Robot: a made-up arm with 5 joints.
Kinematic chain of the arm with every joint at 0, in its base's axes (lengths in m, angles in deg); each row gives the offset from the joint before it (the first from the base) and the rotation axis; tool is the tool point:
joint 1: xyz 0 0 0.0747 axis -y
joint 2: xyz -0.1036 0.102 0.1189 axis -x
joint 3: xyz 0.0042 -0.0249 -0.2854 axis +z
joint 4: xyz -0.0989 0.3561 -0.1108 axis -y
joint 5: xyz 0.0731 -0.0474 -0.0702 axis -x
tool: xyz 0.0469 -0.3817 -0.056
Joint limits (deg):
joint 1: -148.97..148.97
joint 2: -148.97..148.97
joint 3: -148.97..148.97
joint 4: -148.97..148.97
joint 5: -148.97..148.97
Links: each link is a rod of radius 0.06 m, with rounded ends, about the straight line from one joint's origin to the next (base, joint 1, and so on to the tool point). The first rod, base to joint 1, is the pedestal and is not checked.
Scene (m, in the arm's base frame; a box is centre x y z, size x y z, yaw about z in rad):
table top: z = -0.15
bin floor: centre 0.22 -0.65 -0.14 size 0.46 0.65 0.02 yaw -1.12
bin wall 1: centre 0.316 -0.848 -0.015 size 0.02 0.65 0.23 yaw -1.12
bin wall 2: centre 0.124 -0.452 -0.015 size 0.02 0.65 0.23 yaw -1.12
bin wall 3: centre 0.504 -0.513 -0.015 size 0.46 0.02 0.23 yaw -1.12
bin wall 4: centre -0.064 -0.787 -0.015 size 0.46 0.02 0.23 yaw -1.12
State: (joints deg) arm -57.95 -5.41 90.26 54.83 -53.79
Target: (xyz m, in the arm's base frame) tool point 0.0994 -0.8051 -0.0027
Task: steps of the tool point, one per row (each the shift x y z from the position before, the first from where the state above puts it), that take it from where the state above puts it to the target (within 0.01 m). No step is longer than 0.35 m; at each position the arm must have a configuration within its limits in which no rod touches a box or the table.
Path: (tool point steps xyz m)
1: -0.1486 -0.1781 0.0278
2: -0.0712 -0.2440 0.0724
3: 0.0405 -0.2728 0.0918
4: 0.1610 -0.2550 0.0728
5: 0.2590 -0.1921 0.0155
6: 0.3085 -0.0952 -0.0668
7: 0.0178 -0.0181 -0.1285
8: -0.0178 0.0181 -0.1512

